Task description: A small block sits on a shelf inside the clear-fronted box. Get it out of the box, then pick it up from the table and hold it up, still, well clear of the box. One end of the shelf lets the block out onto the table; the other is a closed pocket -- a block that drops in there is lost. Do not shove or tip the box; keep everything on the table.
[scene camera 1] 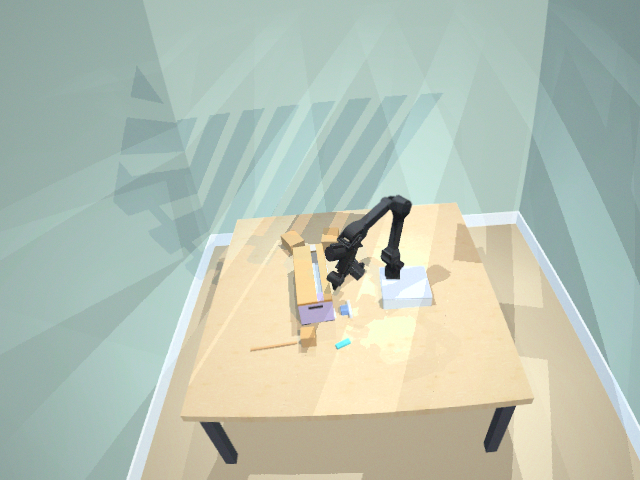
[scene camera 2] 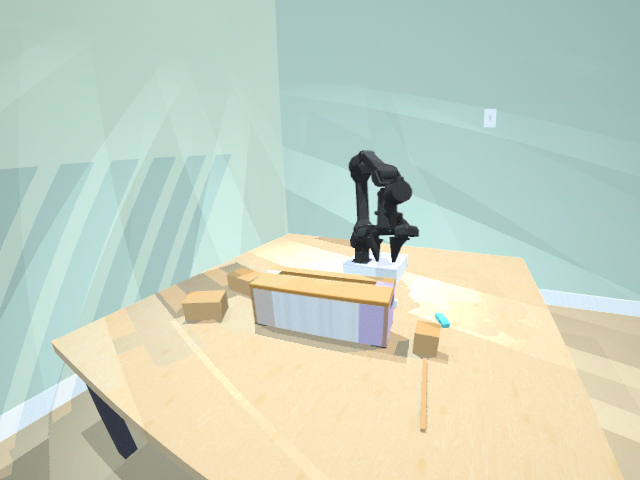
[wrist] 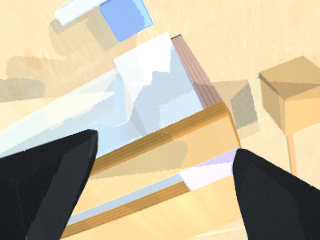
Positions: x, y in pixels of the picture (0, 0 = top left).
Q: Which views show the clear-fronted box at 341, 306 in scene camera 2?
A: Scene camera 1, scene camera 2 and the wrist view: all of them.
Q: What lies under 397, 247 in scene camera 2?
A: My gripper.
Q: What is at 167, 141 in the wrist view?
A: A clear-fronted box.
